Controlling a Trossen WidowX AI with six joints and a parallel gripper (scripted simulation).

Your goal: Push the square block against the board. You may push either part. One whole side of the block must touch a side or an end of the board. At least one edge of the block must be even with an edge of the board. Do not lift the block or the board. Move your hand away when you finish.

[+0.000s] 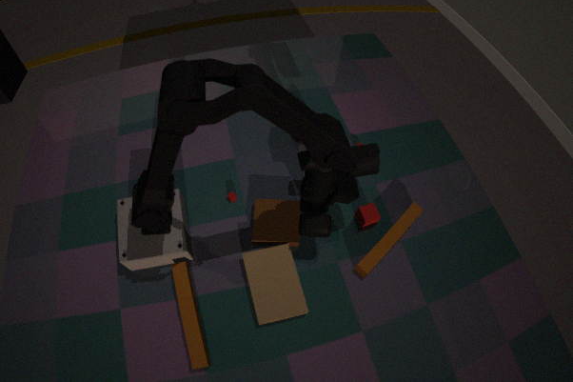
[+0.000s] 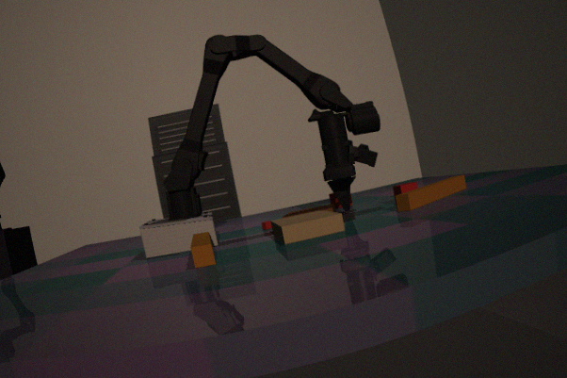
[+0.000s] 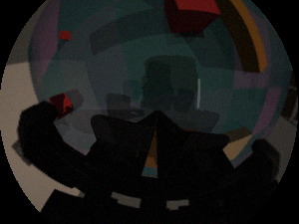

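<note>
Right now the brown square block is 80 mm behind my gripper tip, 20 mm to the right of it and 10 mm above it. Round my gripper tip: tan board 160 mm to the right, 110 mm behind, 10 mm above.
</note>
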